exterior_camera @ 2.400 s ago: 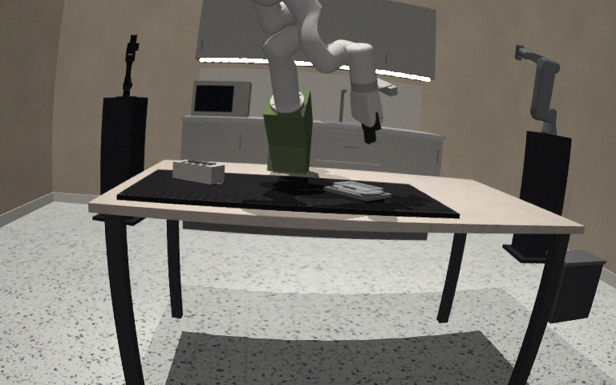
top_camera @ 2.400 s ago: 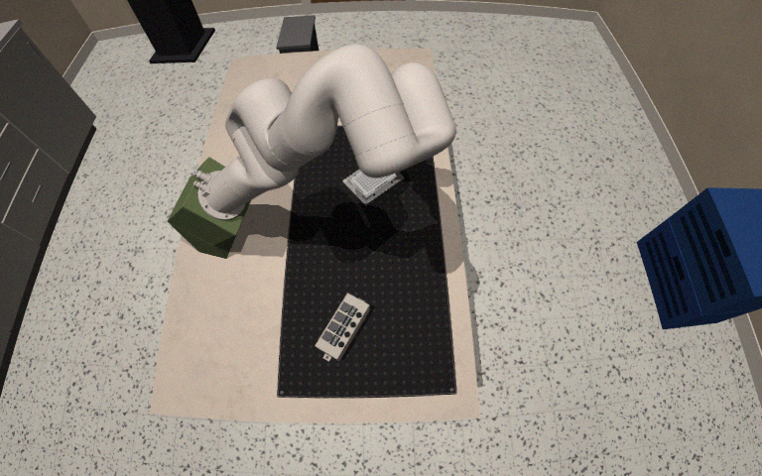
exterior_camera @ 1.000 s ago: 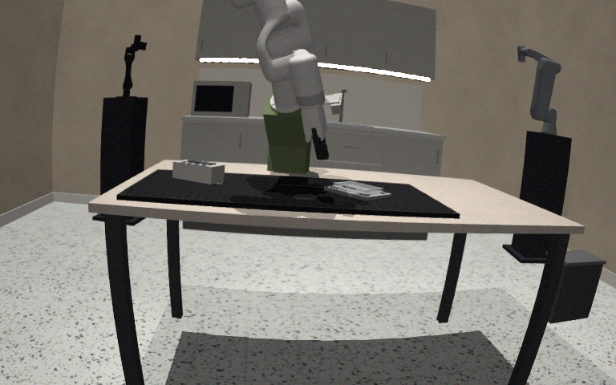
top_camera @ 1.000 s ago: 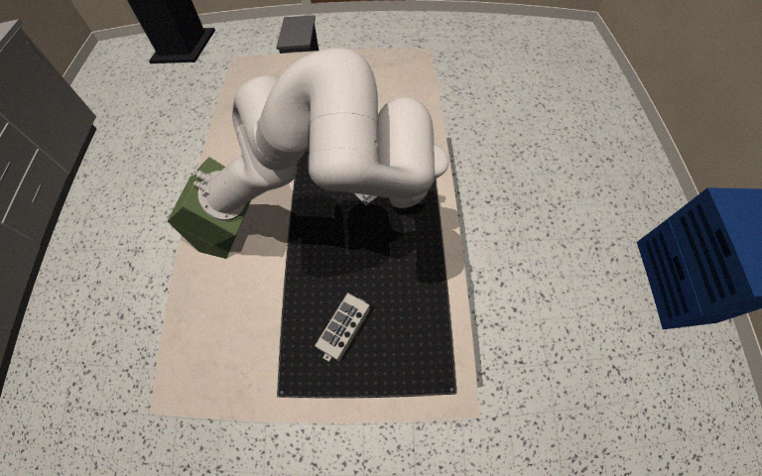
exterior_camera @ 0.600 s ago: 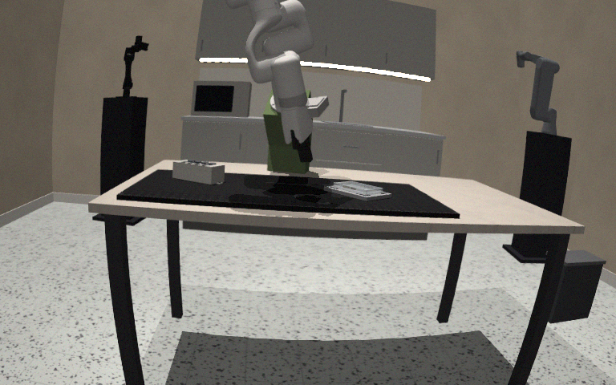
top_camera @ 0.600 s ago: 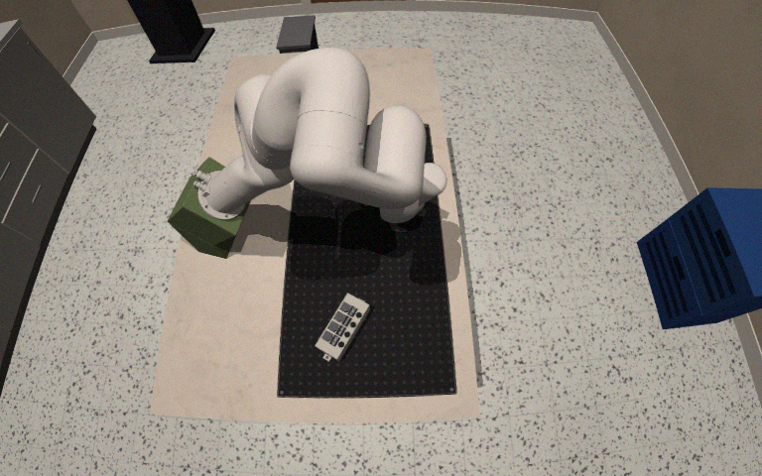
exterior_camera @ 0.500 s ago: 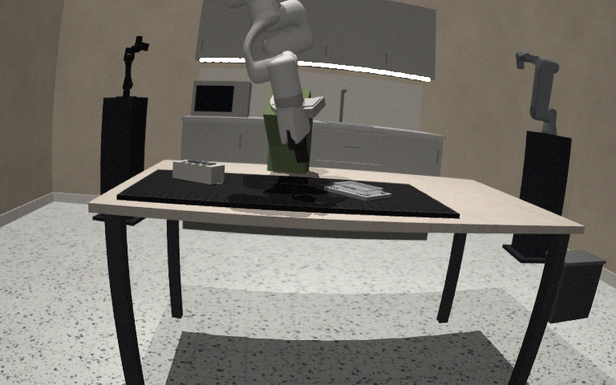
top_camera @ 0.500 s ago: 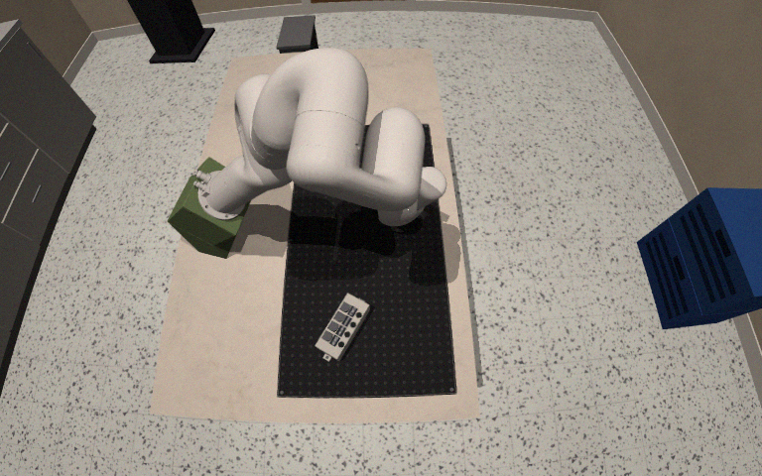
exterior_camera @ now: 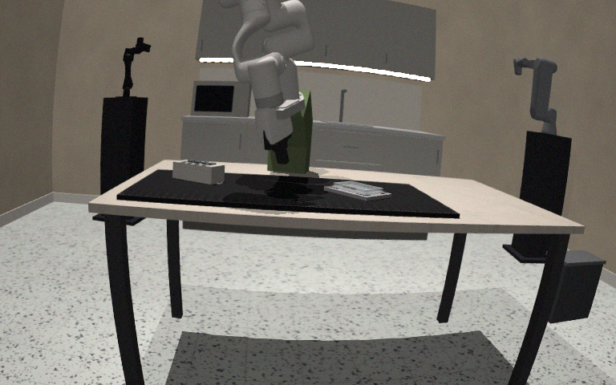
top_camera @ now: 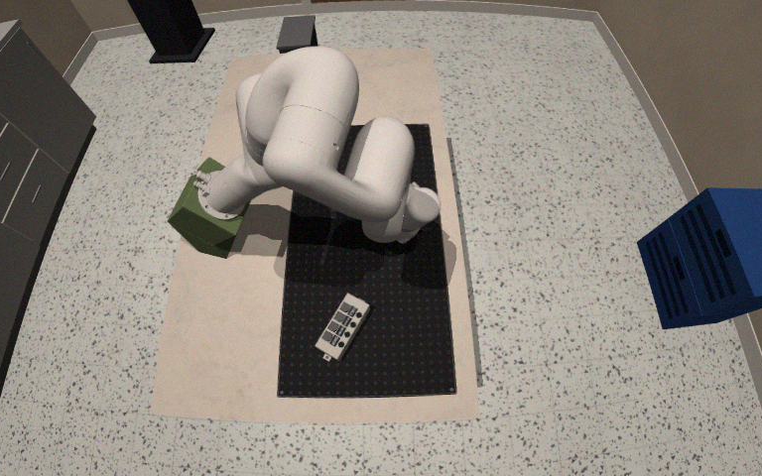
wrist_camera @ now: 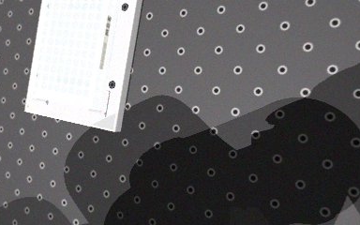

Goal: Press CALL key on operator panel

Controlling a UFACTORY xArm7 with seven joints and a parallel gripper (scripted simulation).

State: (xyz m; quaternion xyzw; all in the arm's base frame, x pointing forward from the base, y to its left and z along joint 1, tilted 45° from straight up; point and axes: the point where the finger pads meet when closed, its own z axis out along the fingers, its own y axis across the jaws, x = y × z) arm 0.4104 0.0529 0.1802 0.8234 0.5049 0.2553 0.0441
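Right now the white operator panel is 110 mm behind my hand, 270 mm to the right of it and 60 mm below it. From my hand the other things lie so: flat white well plate 80 mm behind, 220 mm to the left, 80 mm below.
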